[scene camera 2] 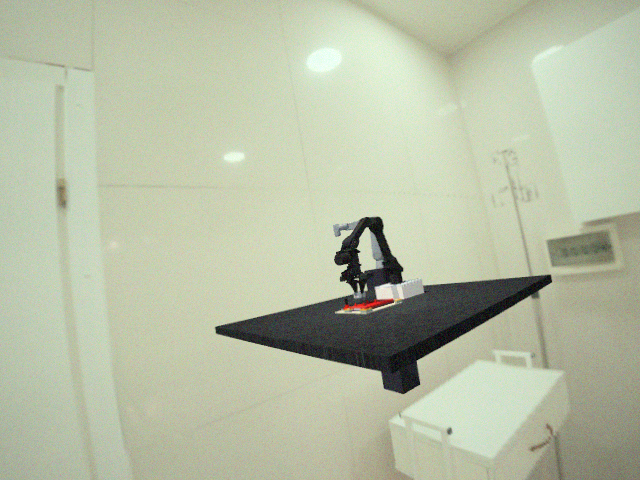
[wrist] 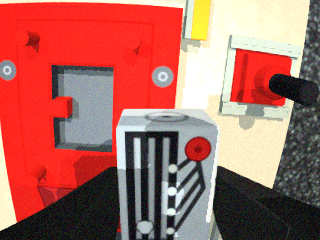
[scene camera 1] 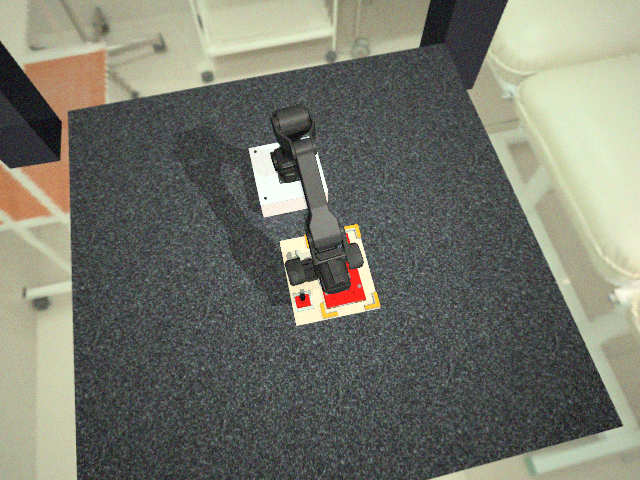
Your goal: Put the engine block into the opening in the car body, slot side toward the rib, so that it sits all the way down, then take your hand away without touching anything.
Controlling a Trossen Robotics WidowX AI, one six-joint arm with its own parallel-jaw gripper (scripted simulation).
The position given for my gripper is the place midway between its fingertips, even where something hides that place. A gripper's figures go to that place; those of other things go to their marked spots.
Labels:
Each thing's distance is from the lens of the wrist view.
my gripper (wrist: 165, 177): 0.10 m
engine block (wrist: 167, 159): 0.09 m

